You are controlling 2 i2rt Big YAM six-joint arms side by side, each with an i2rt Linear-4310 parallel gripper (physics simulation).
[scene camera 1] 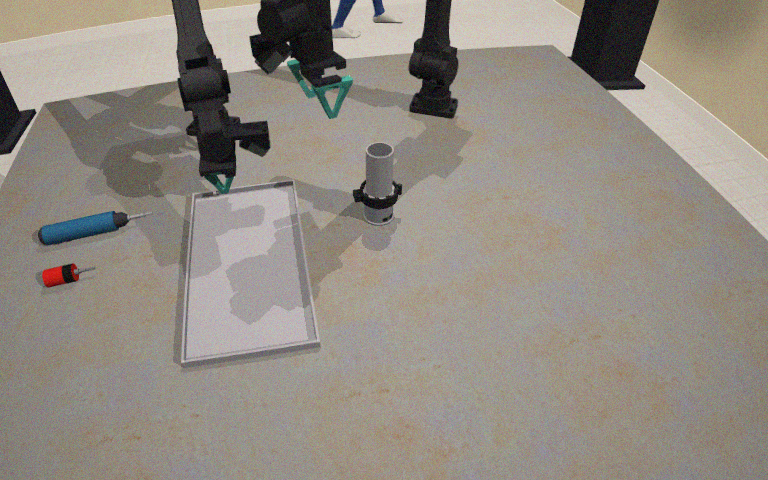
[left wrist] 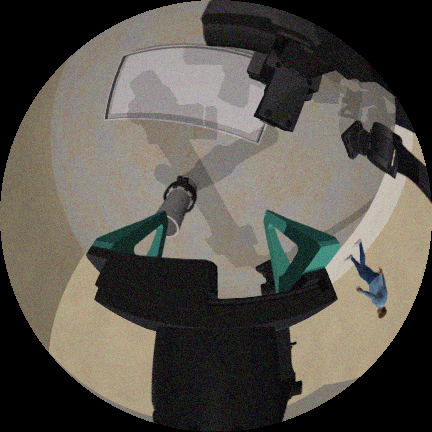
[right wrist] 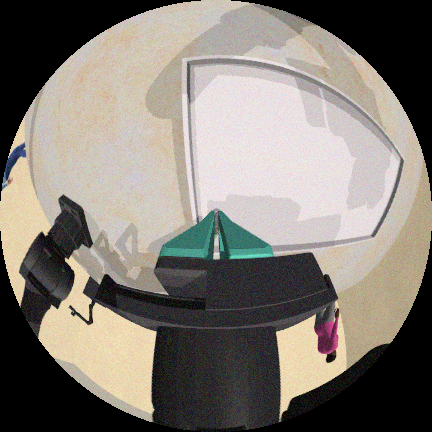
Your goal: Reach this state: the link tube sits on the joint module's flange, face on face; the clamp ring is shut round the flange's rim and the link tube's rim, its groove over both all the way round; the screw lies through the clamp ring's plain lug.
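Where they show: left gripper, between the fingertips: (scene camera 1: 321,107) (left wrist: 215,215); right gripper, between the fingertips: (scene camera 1: 224,192) (right wrist: 216,215); left arm's base, origin of its link: (scene camera 1: 433,107) (left wrist: 270,264); right arm's base, origin of its link: (left wrist: 353,138) (right wrist: 76,220).
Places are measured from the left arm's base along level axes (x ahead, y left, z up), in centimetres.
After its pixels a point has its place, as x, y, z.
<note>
The grey link tube (scene camera 1: 379,175) @[48.6, -2.0, 12.1] (left wrist: 176,206) @[46.3, -5.2, 12.8] stands upright on the joint module (scene camera 1: 377,215) @[48.9, -2.2, 2.5]. The black clamp ring (scene camera 1: 378,201) @[49.7, -1.8, 6.8] (left wrist: 183,180) @[48.0, -6.8, 6.6] goes round the joint between them, with lugs sticking out; whether it is fully shut and which lug is plain, I cannot tell. My left gripper (scene camera 1: 321,105) @[44.6, -14.0, 22.1] (left wrist: 215,215) @[44.6, -14.0, 22.1] is open and empty, high behind the tube in scene camera 1. My right gripper (scene camera 1: 224,191) @[50.8, -34.7, 2.7] (right wrist: 216,215) @[50.8, -34.7, 2.7] is shut on the screw (right wrist: 216,218) @[50.9, -34.8, 2.9] at the tray's back left corner; the fingers hide most of the screw.
A shallow pale tray (scene camera 1: 215,339) @[82.8, -20.1, 0.4] (left wrist: 175,65) @[69.7, -25.3, 0.4] (right wrist: 260,140) @[51.1, -26.9, 0.4] lies left of the joint in scene camera 1. A blue-handled screwdriver (scene camera 1: 79,228) @[69.6, -58.6, 3.3] and a short red-handled driver (scene camera 1: 59,275) @[81.0, -54.3, 2.9] lie farther left. A black arm-like device (scene camera 1: 433,67) stands at the back.
</note>
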